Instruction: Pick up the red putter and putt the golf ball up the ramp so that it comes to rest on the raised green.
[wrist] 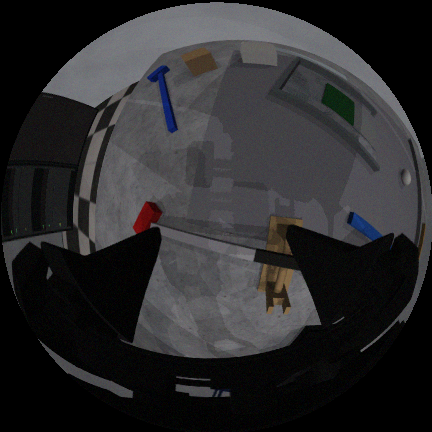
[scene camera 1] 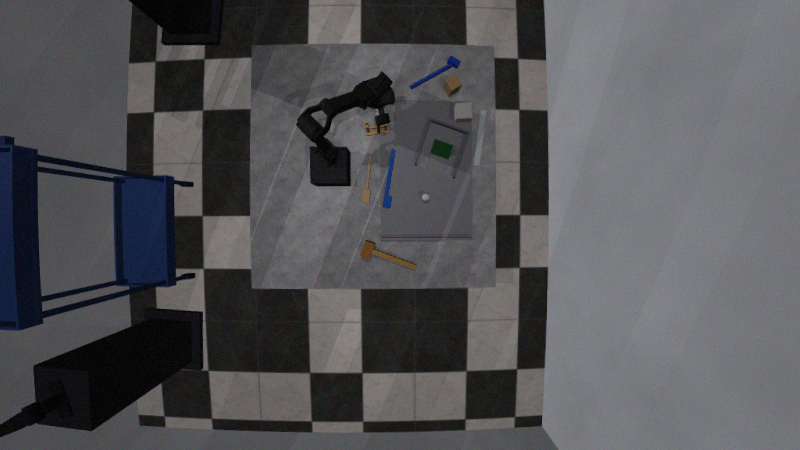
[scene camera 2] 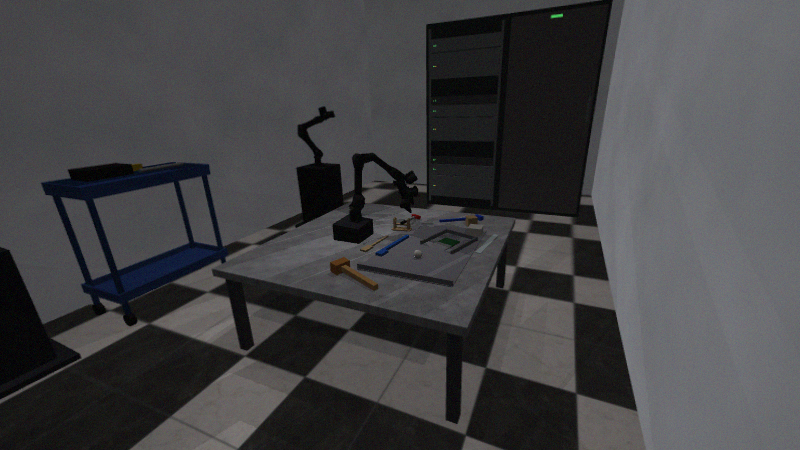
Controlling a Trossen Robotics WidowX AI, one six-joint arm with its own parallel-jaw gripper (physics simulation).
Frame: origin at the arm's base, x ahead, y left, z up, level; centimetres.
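Seen in the pictures: gripper, fingertip midpoint: (wrist: 225, 232) (scene camera 2: 412, 208); arm's base, link origin: (scene camera 1: 329, 160) (scene camera 2: 355, 220).
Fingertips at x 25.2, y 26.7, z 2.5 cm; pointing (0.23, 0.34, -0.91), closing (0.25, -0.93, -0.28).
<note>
Pixels of each thing's top centre, then the offset from my fingertips to it. "*": a spot on its surface instead.
- red-headed putter, surface spot: (wrist: 146, 217) (scene camera 2: 416, 215) * dx -3.8, dy +14.5, dz -9.6 cm
- white golf ball, top centre: (scene camera 1: 426, 196) (scene camera 2: 418, 250) dx +22.9, dy -41.7, dz -7.8 cm
- blue bar, top centre: (scene camera 1: 390, 178) (scene camera 2: 394, 243) dx +4.5, dy -32.8, dz -10.7 cm
- thin wooden paddle, surface spot: (scene camera 1: 365, 195) * dx -8.3, dy -42.0, dz -11.4 cm
- blue mallet, top centre: (wrist: 157, 87) (scene camera 1: 434, 71) (scene camera 2: 461, 216) dx +24.6, dy +24.2, dz -9.8 cm
- tan block, top centre: (wrist: 194, 53) (scene camera 1: 453, 82) (scene camera 2: 471, 216) dx +33.9, dy +16.5, dz -6.4 cm
- white block, top centre: (wrist: 257, 46) (scene camera 1: 464, 110) (scene camera 2: 475, 226) dx +40.2, dy +3.1, dz -7.6 cm
- pale strip, top centre: (wrist: 300, 55) (scene camera 2: 487, 243) (scene camera 1: 480, 137) dx +50.5, dy -8.5, dz -12.1 cm
- orange mallet, surface spot: (scene camera 2: 340, 265) * dx -3.7, dy -71.8, dz -8.1 cm
The red-headed putter (scene camera 2: 415, 216) (wrist: 146, 217) lies with its grey shaft reaching to a small wooden stand (scene camera 1: 369, 132) (scene camera 2: 401, 228) (wrist: 286, 221), its black grip across the stand. Its head is hidden under the arm in the overhead view. My gripper (scene camera 1: 382, 124) (scene camera 2: 408, 208) (wrist: 225, 232) is open and empty above the putter; in the wrist view the shaft shows between the fingertips, and the right finger partly covers the grip. The white golf ball (scene camera 1: 425, 197) (scene camera 2: 417, 254) (wrist: 406, 176) rests on the grey platform (scene camera 1: 413, 221) (scene camera 2: 386, 266). The green (scene camera 1: 441, 148) (scene camera 2: 448, 242) (wrist: 339, 103) lies inside a walled frame.
A blue bar (scene camera 1: 389, 179) (scene camera 2: 393, 245) and a thin wooden paddle (scene camera 1: 365, 195) lie near the arm's base. A blue mallet (scene camera 1: 433, 75) (wrist: 167, 102), tan block (scene camera 1: 452, 85), white block (scene camera 1: 462, 111) and pale strip (scene camera 1: 480, 138) lie beyond. An orange mallet (scene camera 1: 367, 249) (scene camera 2: 340, 265) lies at the near side.
</note>
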